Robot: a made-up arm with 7 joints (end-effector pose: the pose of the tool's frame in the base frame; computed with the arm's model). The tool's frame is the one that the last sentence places. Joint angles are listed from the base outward.
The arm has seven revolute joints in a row. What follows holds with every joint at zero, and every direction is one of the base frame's.
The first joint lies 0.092 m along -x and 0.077 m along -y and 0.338 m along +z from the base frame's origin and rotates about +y.
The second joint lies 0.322 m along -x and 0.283 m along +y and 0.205 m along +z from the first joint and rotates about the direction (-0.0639, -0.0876, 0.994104).
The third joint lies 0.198 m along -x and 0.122 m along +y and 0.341 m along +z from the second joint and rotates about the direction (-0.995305, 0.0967, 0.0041).
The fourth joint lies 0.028 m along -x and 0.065 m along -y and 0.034 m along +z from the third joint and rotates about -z.
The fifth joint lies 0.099 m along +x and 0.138 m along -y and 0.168 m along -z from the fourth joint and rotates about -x.
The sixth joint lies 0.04 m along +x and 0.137 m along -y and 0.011 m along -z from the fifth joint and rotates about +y.
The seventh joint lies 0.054 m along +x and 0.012 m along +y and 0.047 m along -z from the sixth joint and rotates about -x.
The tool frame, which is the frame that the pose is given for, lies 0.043 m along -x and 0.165 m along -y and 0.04 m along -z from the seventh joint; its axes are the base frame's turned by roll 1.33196, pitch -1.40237 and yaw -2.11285 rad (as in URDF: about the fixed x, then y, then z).
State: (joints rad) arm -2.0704 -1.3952 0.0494 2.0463 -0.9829 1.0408 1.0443
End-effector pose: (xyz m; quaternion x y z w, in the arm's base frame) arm -0.1528 0.7643 -0.1941 0.4455 0.0982 -0.8848 0.0950
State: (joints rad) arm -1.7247 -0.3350 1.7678 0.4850 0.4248 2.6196 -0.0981
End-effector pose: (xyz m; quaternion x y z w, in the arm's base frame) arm -0.9862 0.5245 -0.2794 -0.0865 0.2928 -0.9061 0.2930
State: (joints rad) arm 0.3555 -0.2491 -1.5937 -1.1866 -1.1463 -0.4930 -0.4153
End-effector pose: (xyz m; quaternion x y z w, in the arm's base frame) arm -0.0305 0.7106 1.0314 0.8281 0.0750 -0.5380 0.1385
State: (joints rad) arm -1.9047 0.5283 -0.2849 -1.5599 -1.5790 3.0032 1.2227
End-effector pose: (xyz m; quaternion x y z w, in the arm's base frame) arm -0.0840 0.3672 -0.3258 -0.3936 0.4988 0.7698 0.0600
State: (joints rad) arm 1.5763 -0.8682 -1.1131 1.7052 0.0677 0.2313 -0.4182
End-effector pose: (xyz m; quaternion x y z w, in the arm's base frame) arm 0.2460 0.8835 0.7941 0.7723 -0.2512 0.5140 0.2762
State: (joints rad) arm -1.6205 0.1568 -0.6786 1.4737 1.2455 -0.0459 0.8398
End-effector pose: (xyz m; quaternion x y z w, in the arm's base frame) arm -0.5439 0.0144 -0.3860 -0.6536 -0.5713 -0.3887 0.3087
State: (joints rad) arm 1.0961 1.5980 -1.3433 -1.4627 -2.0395 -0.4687 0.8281
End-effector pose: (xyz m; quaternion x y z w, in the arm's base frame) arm -0.1050 0.0595 1.3080 0.6302 0.7100 -0.1002 0.2978
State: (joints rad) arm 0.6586 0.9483 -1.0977 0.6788 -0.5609 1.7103 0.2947
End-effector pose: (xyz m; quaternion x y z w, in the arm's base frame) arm -0.6298 0.0519 0.7344 0.3706 0.5117 0.0957 0.7692
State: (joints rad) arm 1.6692 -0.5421 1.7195 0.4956 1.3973 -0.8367 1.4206
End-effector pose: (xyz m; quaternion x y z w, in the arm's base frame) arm 0.6730 0.4626 0.6210 -0.5725 0.2214 -0.7330 0.2932
